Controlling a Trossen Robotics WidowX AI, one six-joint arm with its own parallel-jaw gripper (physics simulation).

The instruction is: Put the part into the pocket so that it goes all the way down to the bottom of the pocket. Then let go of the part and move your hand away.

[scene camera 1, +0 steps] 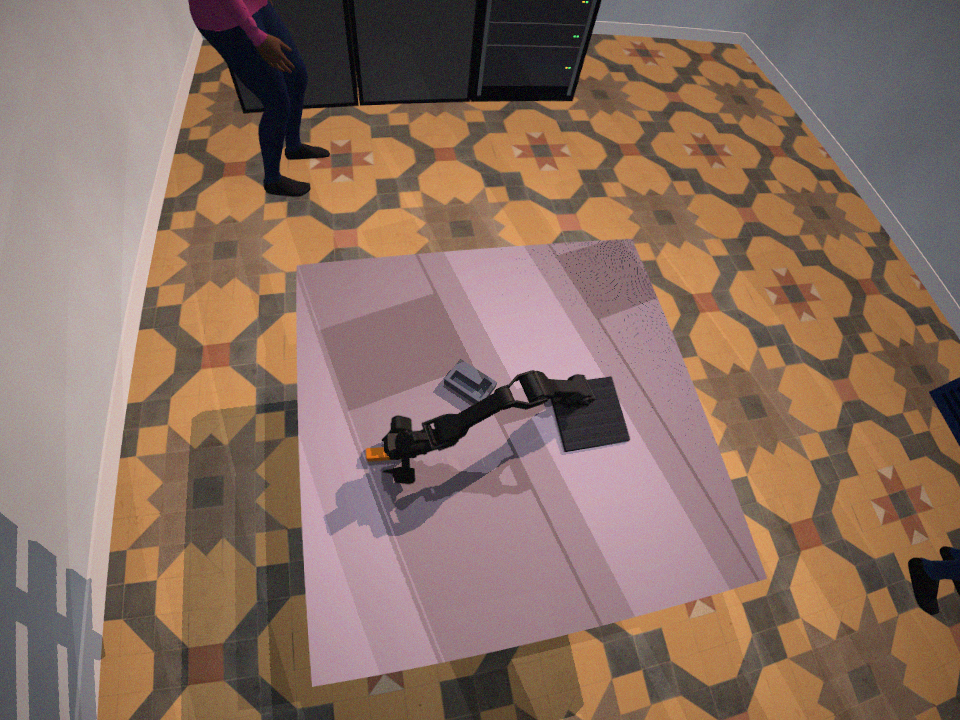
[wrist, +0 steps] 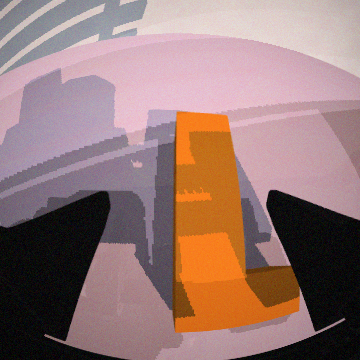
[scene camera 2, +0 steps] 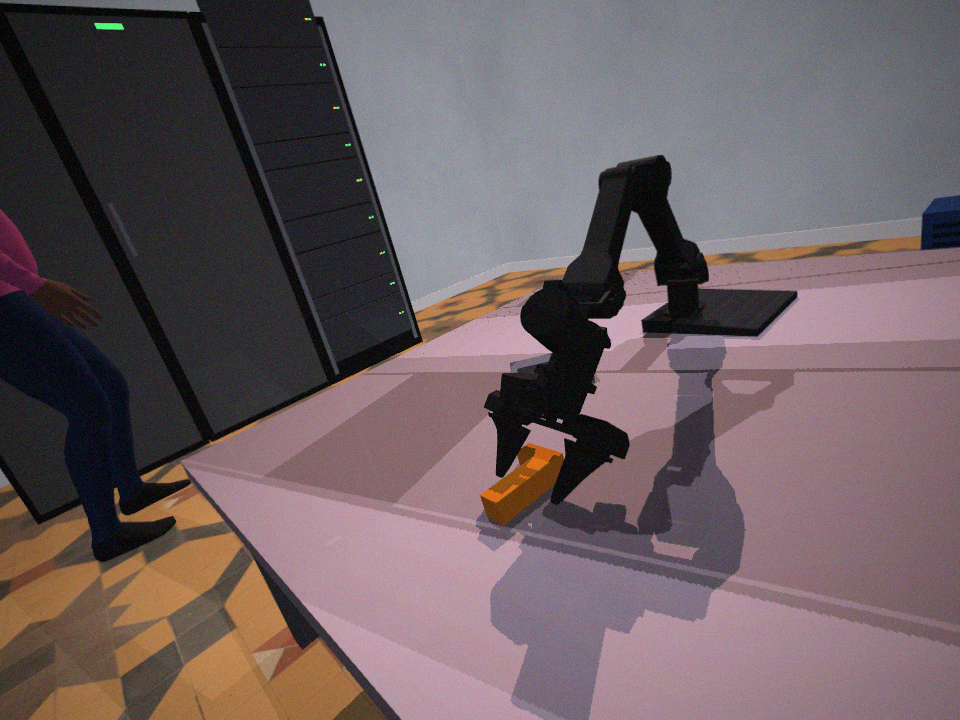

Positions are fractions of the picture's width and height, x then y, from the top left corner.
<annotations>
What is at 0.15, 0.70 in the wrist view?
The gripper.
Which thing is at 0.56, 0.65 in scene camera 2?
An orange L-shaped block.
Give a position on an orange L-shaped block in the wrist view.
0.59, 0.80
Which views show the gripper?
Scene camera 1, the wrist view and scene camera 2: all of them.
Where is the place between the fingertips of the gripper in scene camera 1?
0.40, 0.63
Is the gripper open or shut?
Open.
</annotations>
